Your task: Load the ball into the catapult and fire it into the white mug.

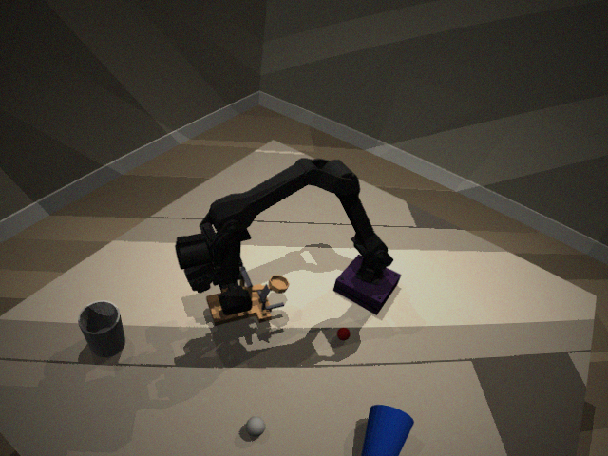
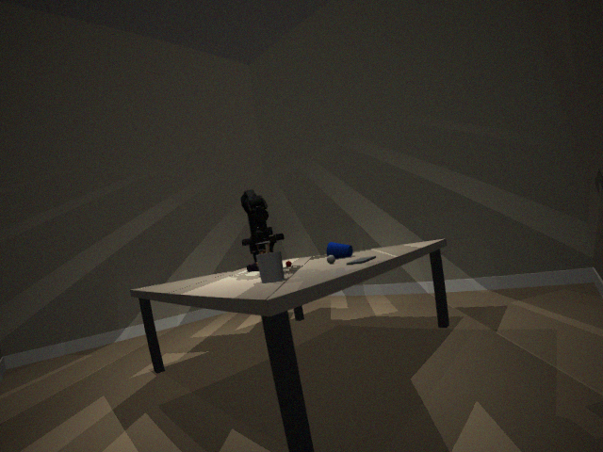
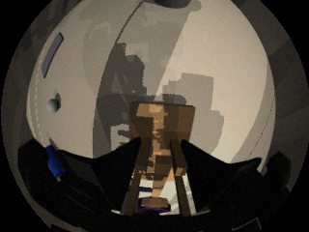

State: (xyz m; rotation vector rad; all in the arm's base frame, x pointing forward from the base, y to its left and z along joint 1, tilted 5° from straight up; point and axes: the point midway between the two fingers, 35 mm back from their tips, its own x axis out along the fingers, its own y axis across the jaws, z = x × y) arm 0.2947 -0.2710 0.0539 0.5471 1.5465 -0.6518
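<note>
Right now my gripper tip is 270 mm to the right of the red ball, 90 mm past it and 60 mm above it. Round my gripper tip: white mug: 200 mm to the right, 200 mm ahead, 40 mm below; wooden catapult: 60 mm to the left, 40 mm behind, 20 mm above; flat dark slab: 400 mm ahead, 140 mm to the left, 70 mm below.
</note>
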